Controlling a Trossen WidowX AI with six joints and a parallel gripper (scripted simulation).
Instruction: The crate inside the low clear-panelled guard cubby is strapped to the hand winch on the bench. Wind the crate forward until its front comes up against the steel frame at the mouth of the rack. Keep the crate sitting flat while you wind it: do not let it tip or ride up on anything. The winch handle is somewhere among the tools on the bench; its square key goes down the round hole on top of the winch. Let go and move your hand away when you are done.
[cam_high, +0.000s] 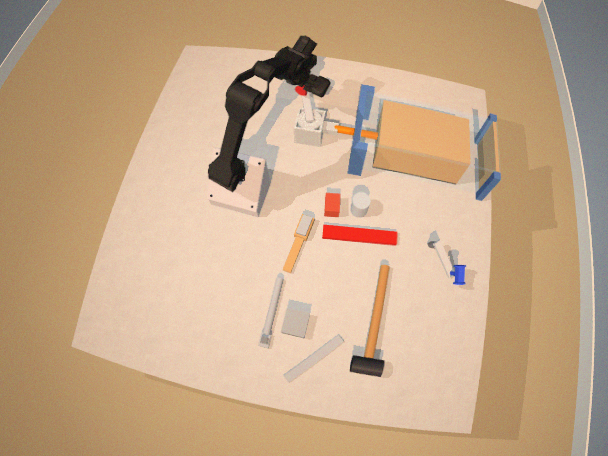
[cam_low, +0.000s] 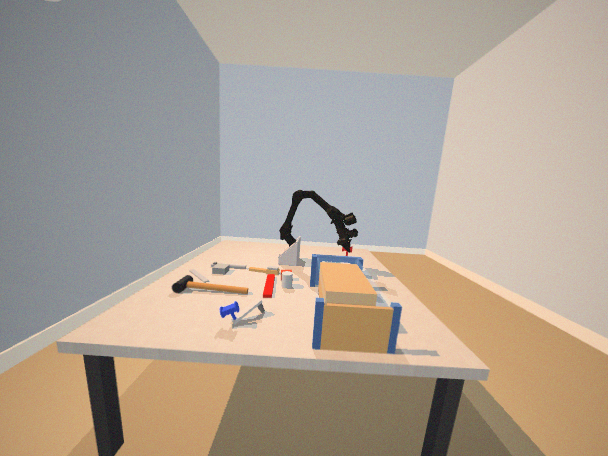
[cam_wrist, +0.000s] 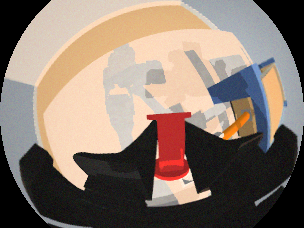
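Right now my gripper tip is 18 cm short of the blue frame, 12 cm to the left of it and 3 cm above it. From my gripper tip the other things lie so: winch (12 cm to the right, 10 cm below, 1 cm ahead); red knob (2 cm to the right, 1 cm behind); brush (50 cm to the right, 11 cm below, 5 cm ahead).
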